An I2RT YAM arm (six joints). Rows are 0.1 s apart.
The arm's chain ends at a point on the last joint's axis. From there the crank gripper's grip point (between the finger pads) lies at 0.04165 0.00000 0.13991 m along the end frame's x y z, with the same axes.
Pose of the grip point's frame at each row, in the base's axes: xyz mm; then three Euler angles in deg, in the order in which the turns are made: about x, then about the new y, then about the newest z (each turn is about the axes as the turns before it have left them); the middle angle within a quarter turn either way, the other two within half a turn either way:
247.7, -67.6, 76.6, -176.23, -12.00, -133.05
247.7, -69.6, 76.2, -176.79, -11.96, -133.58
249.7, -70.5, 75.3, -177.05, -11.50, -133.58
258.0, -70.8, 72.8, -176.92, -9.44, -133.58
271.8, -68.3, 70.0, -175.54, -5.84, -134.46
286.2, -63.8, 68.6, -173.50, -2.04, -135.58
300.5, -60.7, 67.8, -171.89, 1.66, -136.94
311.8, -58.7, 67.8, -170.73, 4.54, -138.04
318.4, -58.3, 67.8, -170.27, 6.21, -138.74
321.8, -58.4, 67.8, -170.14, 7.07, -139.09
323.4, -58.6, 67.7, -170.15, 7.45, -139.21
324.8, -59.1, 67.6, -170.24, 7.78, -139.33
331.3, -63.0, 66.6, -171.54, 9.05, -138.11
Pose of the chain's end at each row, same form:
304.6, -106.6, 205.3, -176.23, -12.00, -133.05
304.8, -107.1, 205.2, -176.79, -11.96, -133.58
305.7, -107.4, 205.0, -177.05, -11.50, -133.58
309.3, -108.1, 204.3, -176.92, -9.44, -133.58
315.1, -108.5, 203.5, -175.54, -5.84, -134.46
320.9, -108.5, 203.2, -173.50, -2.04, -135.58
326.9, -108.7, 203.1, -171.89, 1.66, -136.94
331.6, -109.0, 203.4, -170.73, 4.54, -138.04
334.4, -109.5, 203.6, -170.27, 6.21, -138.74
335.8, -109.7, 203.7, -170.14, 7.07, -139.09
336.5, -109.8, 203.8, -170.15, 7.45, -139.21
337.2, -110.1, 203.8, -170.24, 7.78, -139.33
339.9, -111.6, 204.0, -171.54, 9.05, -138.11

